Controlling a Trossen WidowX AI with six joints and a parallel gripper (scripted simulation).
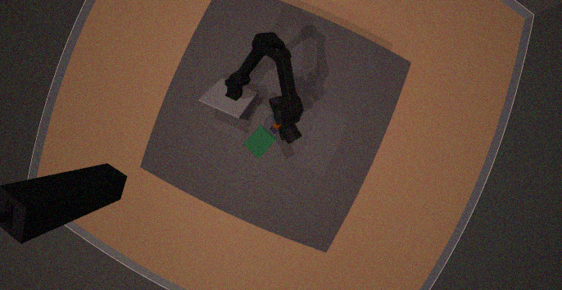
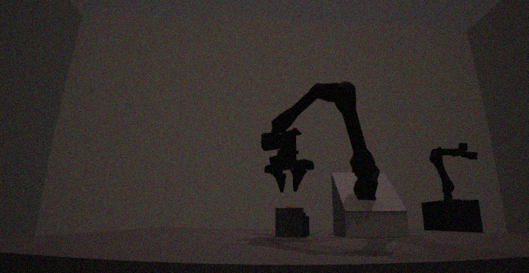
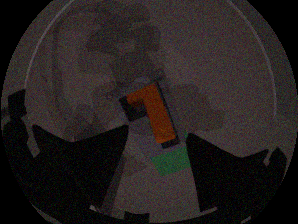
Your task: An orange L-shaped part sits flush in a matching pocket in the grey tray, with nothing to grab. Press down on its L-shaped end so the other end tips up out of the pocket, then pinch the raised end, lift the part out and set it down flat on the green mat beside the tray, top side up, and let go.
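Right now the orange L-shaped part is 1 cm behind my gripper tip, 1 cm to the left of it and 10 cm below it. The rest, counted from my gripper tip: green mat 6 cm behind, 16 cm to the right, 16 cm below.
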